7 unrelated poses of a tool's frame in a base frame.
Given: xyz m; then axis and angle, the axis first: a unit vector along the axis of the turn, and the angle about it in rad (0 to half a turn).
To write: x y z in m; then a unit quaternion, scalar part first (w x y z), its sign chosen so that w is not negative. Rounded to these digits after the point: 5 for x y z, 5 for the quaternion.
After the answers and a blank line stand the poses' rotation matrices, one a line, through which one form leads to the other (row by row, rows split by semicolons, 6 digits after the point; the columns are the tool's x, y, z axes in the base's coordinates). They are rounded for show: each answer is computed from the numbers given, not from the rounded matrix.
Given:
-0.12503 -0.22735 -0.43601 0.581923 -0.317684 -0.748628 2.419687
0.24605 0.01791 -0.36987 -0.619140 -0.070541 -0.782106 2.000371
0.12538 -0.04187 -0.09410 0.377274 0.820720 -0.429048 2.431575
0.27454 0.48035 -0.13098 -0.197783 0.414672 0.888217 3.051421
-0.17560 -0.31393 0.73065 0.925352 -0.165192 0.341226 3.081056
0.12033 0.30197 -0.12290 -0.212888 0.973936 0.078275 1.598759
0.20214 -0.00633 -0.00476 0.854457 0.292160 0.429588 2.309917
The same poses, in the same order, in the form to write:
-0.12503 -0.22735 -0.43601 0.35317 0.54442 -0.29721 -0.70039
0.24605 0.01791 -0.36987 0.54015 -0.52105 -0.05937 -0.65820
0.12538 -0.04187 -0.09410 0.34760 0.35375 0.76954 -0.40229
0.27454 0.48035 -0.13098 0.04507 -0.19758 0.41425 0.88731
-0.17560 -0.31393 0.73065 0.03026 0.92493 -0.16512 0.34107
0.12033 0.30197 -0.12290 0.69715 -0.15262 0.69824 0.05612
0.20214 -0.00633 -0.00476 0.40396 0.78164 0.26726 0.39298

-0.157753 0.171086 -0.972545; -0.818324 -0.573877 0.031783; -0.552684 0.800871 0.230535
0.126503 0.772911 0.621777; -0.649182 -0.409436 0.641035; 0.750040 -0.484739 0.449965
-0.508074 0.824123 0.250362; 0.264776 0.426043 -0.865090; -0.819606 -0.373240 -0.434669
-0.917860 -0.243680 -0.313294; -0.083713 -0.652730 0.752951; -0.387976 0.717330 0.578716
0.712816 -0.326086 0.620936; -0.284797 -0.943641 -0.168616; 0.640924 -0.056649 -0.765511
0.018629 -0.291381 0.956426; -0.134892 0.947113 0.291171; -0.990685 -0.134438 -0.021661
0.548280 0.100312 0.830257; 0.735296 -0.530781 -0.421440; 0.398409 0.841552 -0.364775

